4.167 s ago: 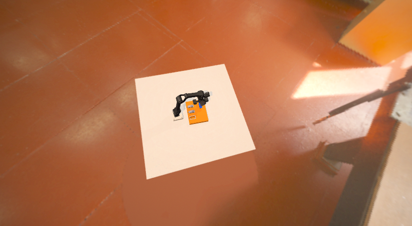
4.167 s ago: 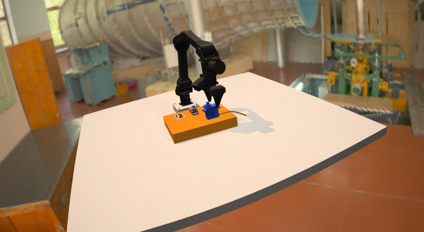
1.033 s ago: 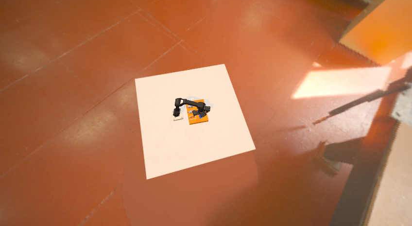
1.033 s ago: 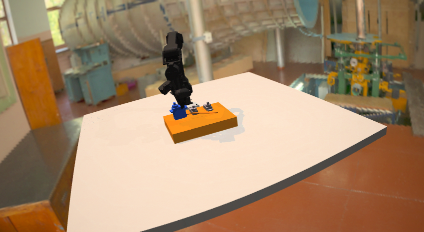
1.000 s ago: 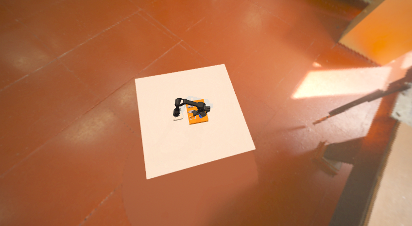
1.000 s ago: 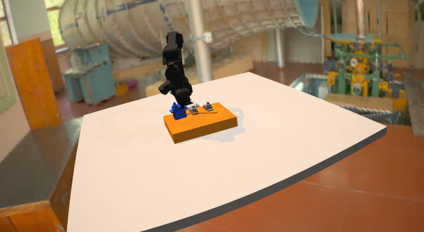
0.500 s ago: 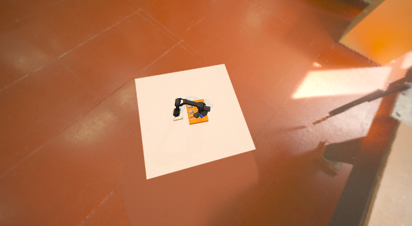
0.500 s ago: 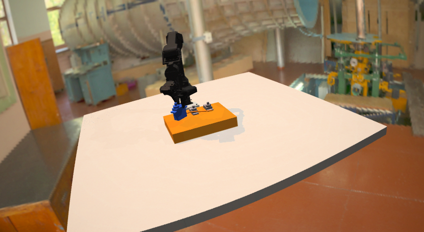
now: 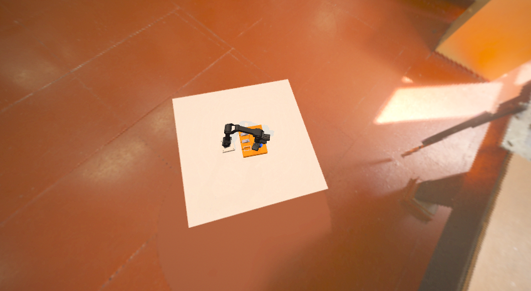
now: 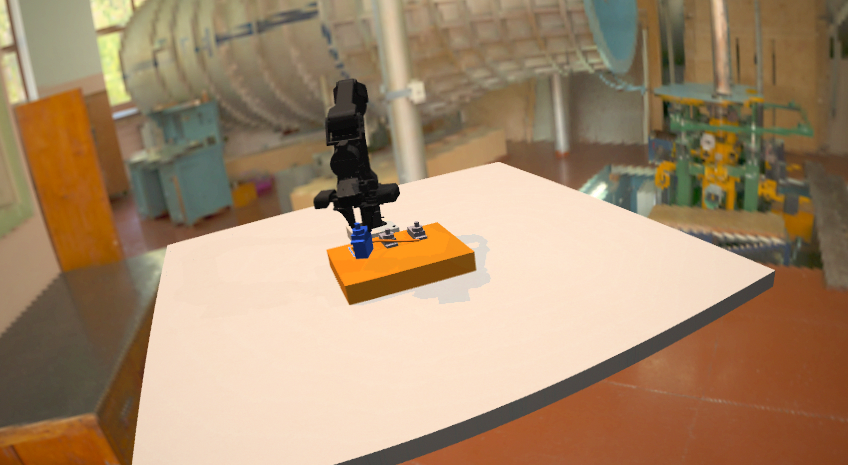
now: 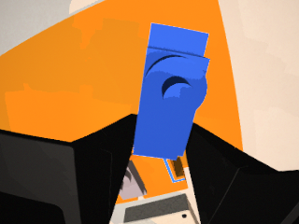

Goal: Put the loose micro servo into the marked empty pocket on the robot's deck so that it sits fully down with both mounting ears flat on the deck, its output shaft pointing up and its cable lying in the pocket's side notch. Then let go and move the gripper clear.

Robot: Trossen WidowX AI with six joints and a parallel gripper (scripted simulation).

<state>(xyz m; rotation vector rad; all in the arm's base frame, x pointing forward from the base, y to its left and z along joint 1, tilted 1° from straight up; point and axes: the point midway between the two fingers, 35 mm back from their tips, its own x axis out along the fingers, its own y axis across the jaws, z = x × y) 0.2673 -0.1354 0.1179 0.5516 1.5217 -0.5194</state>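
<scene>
Now: the orange deck 10 cm below my gripper tip, 7 cm to the left of it and 3 cm ahead of it.
</scene>
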